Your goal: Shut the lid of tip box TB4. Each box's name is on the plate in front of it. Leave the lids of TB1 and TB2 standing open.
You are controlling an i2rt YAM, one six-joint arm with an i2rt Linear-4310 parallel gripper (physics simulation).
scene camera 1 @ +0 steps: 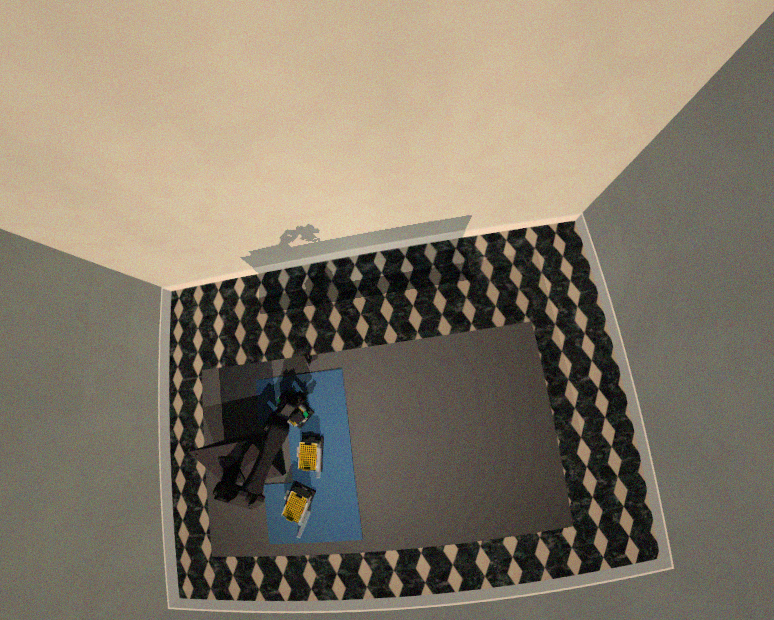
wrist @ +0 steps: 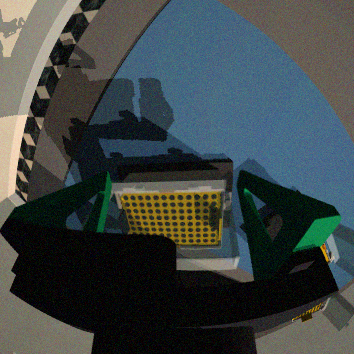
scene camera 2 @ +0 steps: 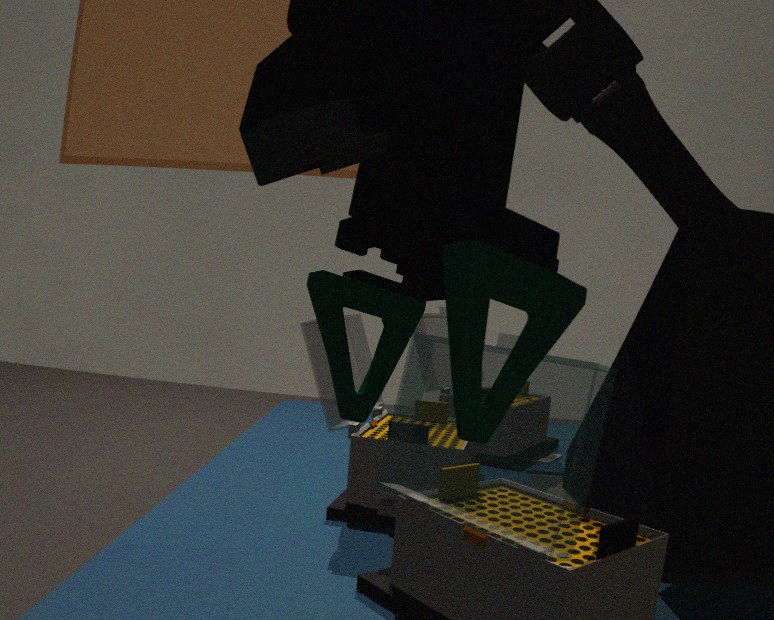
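Where they show: gripper, fingertip midpoint: (wrist: 173,177) (scene camera 2: 405,430); arm's base, link origin: (scene camera 1: 232,468).
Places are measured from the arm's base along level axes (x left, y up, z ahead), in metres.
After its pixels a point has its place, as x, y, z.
My gripper (scene camera 1: 292,408) {0.293, -0.014, 0.320} (scene camera 2: 416,426) {0.293, -0.014, 0.320} (wrist: 173,177) {0.293, -0.014, 0.320} is open and empty, its green fingers pointing down. The nearest tip box in scene camera 2 (scene camera 2: 536,561) {0.316, -0.062, 0.255}, with a yellow perforated rack, lies between and below the fingers in the wrist view (wrist: 172,215). Its clear lid (scene camera 2: 584,413) {0.324, 0.007, 0.243} (wrist: 210,262) {0.246, 0.027, 0.310} stands steeply open, partly hidden by the fingers. A middle box (scene camera 1: 308,455) (scene camera 2: 374,465) {0.104, -0.083, 0.360} and a far box (scene camera 1: 295,505) (scene camera 2: 529,426) stand beyond it; their clear lids (scene camera 1: 319,463) {0.040, 0.020, 0.417} (scene camera 1: 303,521) {-0.196, 0.022, 0.342} stand open. The name plates are unreadable, so I cannot tell which box is TB4.
The boxes stand on a blue mat (scene camera 1: 342,490) {-0.120, -0.124, 0.473} (scene camera 2: 161,548) {0.226, -0.124, 0.473} (wrist: 225,75) {0.313, -0.124, 0.417} on a dark table (scene camera 1: 452,426) {0.152, -0.126, 0.986}. The dark arm (scene camera 1: 264,452) {0.146, 0.281, 0.311} (scene camera 2: 697,387) {0.151, 0.003, 0.144} reaches over the mat from the side. Parts of the other boxes show at the wrist view's right edge.
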